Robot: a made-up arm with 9 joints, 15 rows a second.
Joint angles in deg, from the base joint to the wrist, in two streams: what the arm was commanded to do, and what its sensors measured. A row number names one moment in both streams.
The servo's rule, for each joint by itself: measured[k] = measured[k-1] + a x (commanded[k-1-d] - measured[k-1]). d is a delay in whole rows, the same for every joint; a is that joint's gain. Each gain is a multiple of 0.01, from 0.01 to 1. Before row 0 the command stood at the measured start. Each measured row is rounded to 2 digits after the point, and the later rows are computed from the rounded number. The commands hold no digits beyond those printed.
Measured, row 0:
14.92 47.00 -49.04 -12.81 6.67 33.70 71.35 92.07 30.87
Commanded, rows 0 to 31:
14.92 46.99 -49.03 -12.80 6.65 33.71 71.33 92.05 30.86
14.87 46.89 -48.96 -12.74 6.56 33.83 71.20 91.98 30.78
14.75 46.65 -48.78 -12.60 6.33 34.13 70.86 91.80 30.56
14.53 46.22 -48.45 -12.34 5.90 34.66 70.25 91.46 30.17
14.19 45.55 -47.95 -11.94 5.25 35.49 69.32 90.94 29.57
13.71 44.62 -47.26 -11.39 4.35 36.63 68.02 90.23 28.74
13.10 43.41 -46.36 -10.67 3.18 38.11 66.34 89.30 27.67
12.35 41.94 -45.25 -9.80 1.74 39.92 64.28 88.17 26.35
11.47 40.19 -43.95 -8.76 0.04 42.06 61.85 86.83 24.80
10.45 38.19 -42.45 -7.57 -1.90 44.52 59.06 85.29 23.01
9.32 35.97 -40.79 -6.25 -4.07 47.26 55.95 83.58 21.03
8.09 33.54 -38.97 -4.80 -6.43 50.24 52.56 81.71 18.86
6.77 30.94 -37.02 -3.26 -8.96 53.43 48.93 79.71 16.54
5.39 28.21 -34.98 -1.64 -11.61 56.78 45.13 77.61 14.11
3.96 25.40 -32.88 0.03 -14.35 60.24 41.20 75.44 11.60
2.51 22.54 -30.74 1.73 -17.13 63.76 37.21 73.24 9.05
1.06 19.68 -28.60 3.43 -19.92 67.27 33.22 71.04 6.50
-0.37 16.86 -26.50 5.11 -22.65 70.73 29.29 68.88 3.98
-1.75 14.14 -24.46 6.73 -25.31 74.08 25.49 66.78 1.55
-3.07 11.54 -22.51 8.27 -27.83 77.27 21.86 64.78 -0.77
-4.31 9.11 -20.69 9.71 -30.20 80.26 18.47 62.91 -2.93
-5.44 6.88 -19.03 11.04 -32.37 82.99 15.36 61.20 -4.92
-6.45 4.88 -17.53 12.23 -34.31 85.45 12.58 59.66 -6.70
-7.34 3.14 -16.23 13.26 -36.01 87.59 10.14 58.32 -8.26
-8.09 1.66 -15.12 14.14 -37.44 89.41 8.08 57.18 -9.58
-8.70 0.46 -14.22 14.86 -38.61 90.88 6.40 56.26 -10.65
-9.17 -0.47 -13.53 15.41 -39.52 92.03 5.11 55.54 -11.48
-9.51 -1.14 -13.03 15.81 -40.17 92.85 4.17 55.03 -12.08
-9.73 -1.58 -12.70 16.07 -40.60 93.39 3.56 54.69 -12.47
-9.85 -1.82 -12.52 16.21 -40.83 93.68 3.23 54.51 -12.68
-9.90 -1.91 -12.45 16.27 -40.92 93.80 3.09 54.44 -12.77
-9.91 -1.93 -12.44 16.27 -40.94 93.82 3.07 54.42 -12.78
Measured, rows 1 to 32:
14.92 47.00 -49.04 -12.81 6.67 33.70 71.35 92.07 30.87
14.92 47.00 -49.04 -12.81 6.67 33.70 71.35 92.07 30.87
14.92 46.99 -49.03 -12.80 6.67 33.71 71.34 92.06 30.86
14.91 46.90 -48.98 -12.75 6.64 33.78 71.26 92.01 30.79
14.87 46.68 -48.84 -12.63 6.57 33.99 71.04 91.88 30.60
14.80 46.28 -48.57 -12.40 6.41 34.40 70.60 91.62 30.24
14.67 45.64 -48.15 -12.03 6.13 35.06 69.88 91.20 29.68
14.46 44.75 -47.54 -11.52 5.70 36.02 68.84 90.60 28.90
14.16 43.58 -46.74 -10.84 5.10 37.29 67.44 89.79 27.88
13.76 42.15 -45.73 -10.01 4.29 38.89 65.67 88.79 26.61
13.26 40.44 -44.52 -9.01 3.27 40.82 63.53 87.57 25.11
12.64 38.48 -43.11 -7.86 2.03 43.08 61.03 86.16 23.37
11.91 36.30 -41.53 -6.57 0.57 45.63 58.19 84.56 21.43
11.07 33.90 -39.79 -5.15 -1.11 48.44 55.04 82.79 19.30
10.12 31.32 -37.91 -3.64 -2.99 51.48 51.62 80.88 17.01
9.08 28.61 -35.92 -2.04 -5.06 54.71 47.99 78.85 14.60
7.95 25.82 -33.85 -0.38 -7.29 58.08 44.19 76.74 12.11
6.75 22.97 -31.74 1.31 -9.65 61.54 40.28 74.57 9.57
5.50 20.11 -29.60 3.01 -12.11 65.04 36.33 72.38 7.02
4.21 17.28 -27.49 4.69 -14.64 68.51 32.39 70.21 4.50
2.90 14.55 -25.43 6.32 -17.20 71.91 28.53 68.08 2.05
1.59 11.93 -23.44 7.88 -19.75 75.18 24.79 66.03 -0.29
0.29 9.48 -21.57 9.34 -22.26 78.28 21.25 64.10 -2.48
-0.97 7.22 -19.84 10.70 -24.69 81.15 17.95 62.30 -4.51
-2.18 5.18 -18.27 11.92 -27.00 83.77 14.94 60.66 -6.33
-3.32 3.41 -16.88 12.99 -29.16 86.10 12.25 59.21 -7.93
-4.37 1.89 -15.68 13.91 -31.15 88.12 9.91 57.95 -9.30
-5.32 0.65 -14.69 14.67 -32.94 89.80 7.94 56.90 -10.42
-6.17 -0.32 -13.90 15.26 -34.52 91.16 6.36 56.06 -11.30
-6.90 -1.03 -13.31 15.70 -35.88 92.19 5.13 55.42 -11.95
-7.52 -1.51 -12.90 16.00 -37.01 92.92 4.25 54.97 -12.38
-8.03 -1.78 -12.64 16.17 -37.93 93.38 3.68 54.68 -12.63
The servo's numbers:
d 2
a 0.22 0.87 0.68 0.80 0.24 0.61 0.56 0.62 0.83

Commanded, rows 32 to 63:
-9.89 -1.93 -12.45 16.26 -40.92 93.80 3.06 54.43 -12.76
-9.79 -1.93 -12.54 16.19 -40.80 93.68 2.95 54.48 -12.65
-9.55 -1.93 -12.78 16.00 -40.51 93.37 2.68 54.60 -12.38
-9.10 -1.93 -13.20 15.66 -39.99 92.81 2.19 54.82 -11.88
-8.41 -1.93 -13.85 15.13 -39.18 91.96 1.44 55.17 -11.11
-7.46 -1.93 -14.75 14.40 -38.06 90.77 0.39 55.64 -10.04
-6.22 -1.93 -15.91 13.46 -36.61 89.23 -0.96 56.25 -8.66
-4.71 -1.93 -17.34 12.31 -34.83 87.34 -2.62 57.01 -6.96
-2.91 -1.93 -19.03 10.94 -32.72 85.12 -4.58 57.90 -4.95
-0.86 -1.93 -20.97 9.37 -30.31 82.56 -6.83 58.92 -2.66
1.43 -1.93 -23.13 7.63 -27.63 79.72 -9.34 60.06 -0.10
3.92 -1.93 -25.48 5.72 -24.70 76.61 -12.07 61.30 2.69
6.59 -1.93 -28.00 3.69 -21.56 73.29 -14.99 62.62 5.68
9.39 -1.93 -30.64 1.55 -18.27 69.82 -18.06 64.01 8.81
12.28 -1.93 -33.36 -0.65 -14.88 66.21 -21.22 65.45 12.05
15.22 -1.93 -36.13 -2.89 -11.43 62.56 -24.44 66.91 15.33
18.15 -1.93 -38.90 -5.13 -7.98 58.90 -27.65 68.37 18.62
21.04 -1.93 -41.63 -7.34 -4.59 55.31 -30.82 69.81 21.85
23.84 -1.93 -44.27 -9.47 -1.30 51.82 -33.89 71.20 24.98
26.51 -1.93 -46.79 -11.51 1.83 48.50 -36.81 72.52 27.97
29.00 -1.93 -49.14 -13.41 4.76 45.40 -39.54 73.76 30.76
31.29 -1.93 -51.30 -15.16 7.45 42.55 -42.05 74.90 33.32
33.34 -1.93 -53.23 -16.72 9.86 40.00 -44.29 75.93 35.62
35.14 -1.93 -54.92 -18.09 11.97 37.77 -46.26 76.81 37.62
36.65 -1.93 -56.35 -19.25 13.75 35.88 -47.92 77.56 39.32
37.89 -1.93 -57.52 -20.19 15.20 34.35 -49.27 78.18 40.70
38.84 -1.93 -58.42 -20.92 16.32 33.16 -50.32 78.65 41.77
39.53 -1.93 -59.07 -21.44 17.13 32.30 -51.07 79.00 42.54
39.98 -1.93 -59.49 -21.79 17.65 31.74 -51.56 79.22 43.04
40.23 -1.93 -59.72 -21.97 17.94 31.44 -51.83 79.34 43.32
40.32 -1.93 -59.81 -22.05 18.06 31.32 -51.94 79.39 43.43
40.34 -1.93 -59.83 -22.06 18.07 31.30 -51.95 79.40 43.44
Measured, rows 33 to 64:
-8.44 -1.89 -12.51 16.25 -38.65 93.64 3.35 54.53 -12.75
-8.76 -1.92 -12.46 16.27 -39.20 93.75 3.19 54.46 -12.77
-9.01 -1.93 -12.45 16.26 -39.61 93.78 3.12 54.44 -12.76
-9.18 -1.93 -12.51 16.20 -39.90 93.72 3.02 54.46 -12.67
-9.26 -1.93 -12.69 16.04 -40.05 93.51 2.83 54.55 -12.43
-9.22 -1.93 -13.04 15.74 -40.04 93.08 2.47 54.72 -11.97
-9.04 -1.93 -13.59 15.25 -39.83 92.40 1.89 55.00 -11.26
-8.69 -1.93 -14.38 14.57 -39.41 91.41 1.05 55.40 -10.25
-8.15 -1.93 -15.42 13.68 -38.74 90.08 -0.08 55.93 -8.93
-7.39 -1.93 -16.73 12.58 -37.80 88.41 -1.50 56.60 -7.29
-6.40 -1.93 -18.29 11.27 -36.58 86.40 -3.22 57.41 -5.35
-5.18 -1.93 -20.11 9.75 -35.08 84.06 -5.24 58.35 -3.12
-3.73 -1.93 -22.16 8.05 -33.29 81.41 -7.54 59.41 -0.61
-2.05 -1.93 -24.42 6.19 -31.23 78.48 -10.08 60.58 2.13
-0.15 -1.93 -26.85 4.19 -28.91 75.31 -12.83 61.84 5.08
1.95 -1.93 -29.43 2.08 -26.36 71.96 -15.76 63.19 8.18
4.22 -1.93 -32.10 -0.10 -23.60 68.45 -18.82 64.59 11.39
6.64 -1.93 -34.84 -2.33 -20.68 64.86 -21.97 66.03 14.66
9.17 -1.93 -37.60 -4.57 -17.63 61.22 -25.15 67.48 17.95
11.78 -1.93 -40.34 -6.79 -14.50 57.61 -28.33 68.92 21.19
14.43 -1.93 -43.01 -8.93 -11.33 54.08 -31.44 70.33 24.34
17.09 -1.93 -45.58 -10.99 -8.17 50.68 -34.45 71.69 27.35
19.71 -1.93 -48.00 -12.93 -5.07 47.46 -37.30 72.97 30.18
22.26 -1.93 -50.24 -14.71 -2.07 44.46 -39.96 74.17 32.79
24.70 -1.93 -52.27 -16.32 0.79 41.74 -42.38 75.26 35.14
27.00 -1.93 -54.07 -17.74 3.47 39.32 -44.55 76.22 37.20
29.12 -1.93 -55.62 -18.95 5.94 37.22 -46.44 77.05 38.96
31.05 -1.93 -56.91 -19.94 8.16 35.47 -48.02 77.75 40.40
32.76 -1.93 -57.94 -20.72 10.12 34.06 -49.31 78.31 41.54
34.25 -1.93 -58.71 -21.30 11.80 32.99 -50.30 78.74 42.37
35.51 -1.93 -59.24 -21.69 13.20 32.23 -51.01 79.04 42.93
36.55 -1.93 -59.57 -21.91 14.34 31.75 -51.47 79.23 43.25

